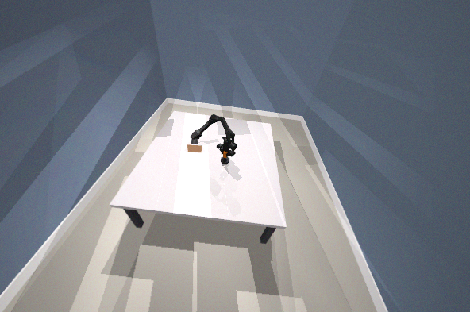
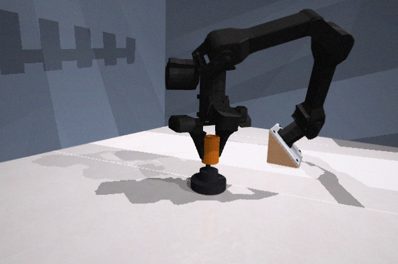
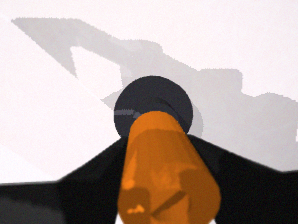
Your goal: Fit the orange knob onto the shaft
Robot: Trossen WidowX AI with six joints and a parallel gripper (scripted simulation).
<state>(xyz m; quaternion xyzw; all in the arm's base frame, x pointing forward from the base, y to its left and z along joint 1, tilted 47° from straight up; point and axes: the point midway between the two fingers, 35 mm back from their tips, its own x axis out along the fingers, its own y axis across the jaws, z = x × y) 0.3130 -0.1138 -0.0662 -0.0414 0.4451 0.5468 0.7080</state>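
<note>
The orange knob is 20 mm above my gripper tip.
</note>
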